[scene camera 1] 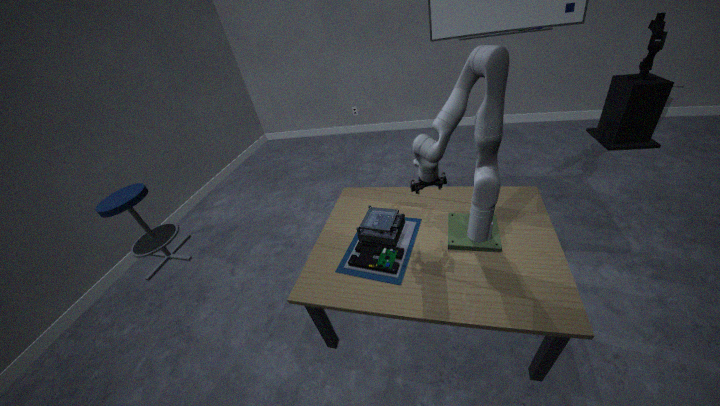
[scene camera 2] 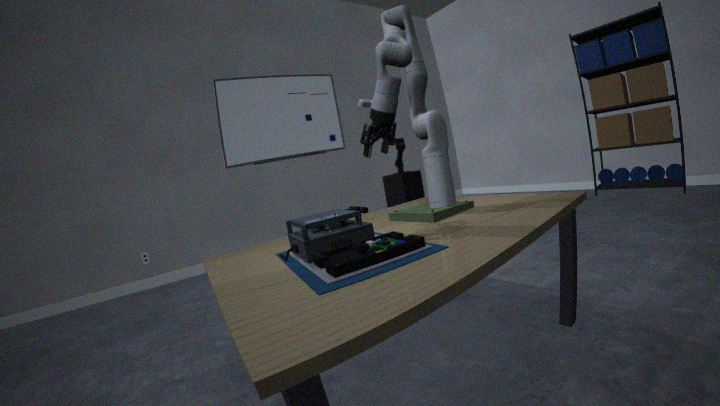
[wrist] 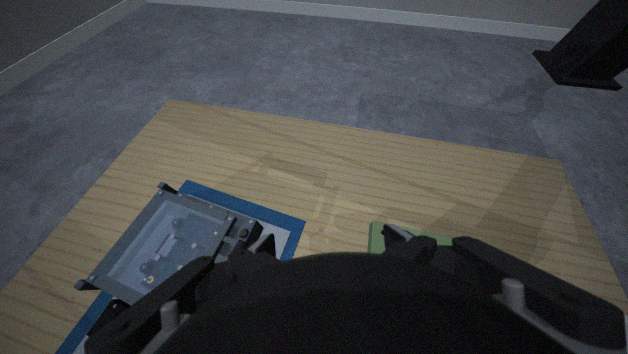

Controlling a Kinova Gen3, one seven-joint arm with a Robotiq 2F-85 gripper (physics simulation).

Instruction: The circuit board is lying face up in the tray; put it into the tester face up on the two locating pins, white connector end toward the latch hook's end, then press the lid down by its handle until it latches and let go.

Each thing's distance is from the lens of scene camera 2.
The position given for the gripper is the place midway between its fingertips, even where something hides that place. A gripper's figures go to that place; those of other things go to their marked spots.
gripper (scene camera 2: 375,155): 95 cm
clear lid (scene camera 2: 328,217): 75 cm
